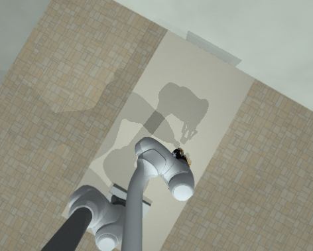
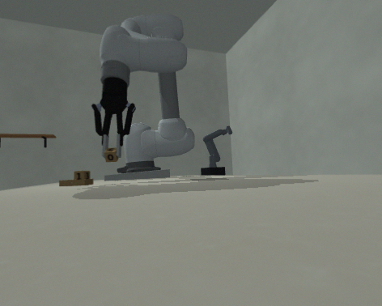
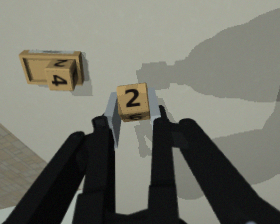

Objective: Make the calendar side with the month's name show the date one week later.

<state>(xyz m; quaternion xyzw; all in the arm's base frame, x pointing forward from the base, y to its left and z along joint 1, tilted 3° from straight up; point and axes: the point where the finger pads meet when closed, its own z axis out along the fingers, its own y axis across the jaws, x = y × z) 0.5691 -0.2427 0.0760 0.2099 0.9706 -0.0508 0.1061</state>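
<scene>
Right now the wooden cube is 3 cm below my hand and 1 cm ahead of it. Also, from my hand: tray: 10 cm below, 9 cm to the right, 6 cm behind.
</scene>
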